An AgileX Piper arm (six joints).
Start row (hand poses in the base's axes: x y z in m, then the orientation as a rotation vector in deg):
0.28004, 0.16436, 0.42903, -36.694, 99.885, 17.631
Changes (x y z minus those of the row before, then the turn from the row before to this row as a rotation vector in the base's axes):
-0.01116, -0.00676, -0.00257, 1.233, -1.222, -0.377
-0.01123, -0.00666, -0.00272, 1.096, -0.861, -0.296
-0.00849, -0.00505, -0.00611, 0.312, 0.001, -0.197
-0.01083, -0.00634, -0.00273, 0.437, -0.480, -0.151
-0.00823, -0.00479, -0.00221, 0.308, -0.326, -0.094
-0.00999, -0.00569, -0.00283, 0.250, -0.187, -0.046
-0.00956, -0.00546, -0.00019, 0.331, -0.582, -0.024
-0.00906, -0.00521, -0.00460, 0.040, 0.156, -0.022
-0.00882, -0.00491, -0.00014, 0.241, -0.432, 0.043
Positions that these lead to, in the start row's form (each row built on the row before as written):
0.26888, 0.15760, 0.42646, -35.538, 98.507, 17.970
0.25765, 0.15094, 0.42374, -34.534, 97.483, 18.374
0.24916, 0.14589, 0.41763, -34.134, 97.455, 18.494
0.23833, 0.13955, 0.41490, -33.717, 96.922, 18.584
0.23010, 0.13476, 0.41269, -33.433, 96.555, 18.660
0.22011, 0.12907, 0.40986, -33.223, 96.324, 18.770
0.21055, 0.12361, 0.40967, -33.002, 95.688, 18.828
0.20149, 0.11840, 0.40507, -32.941, 95.833, 18.897
0.19267, 0.11349, 0.40493, -32.833, 95.347, 18.980

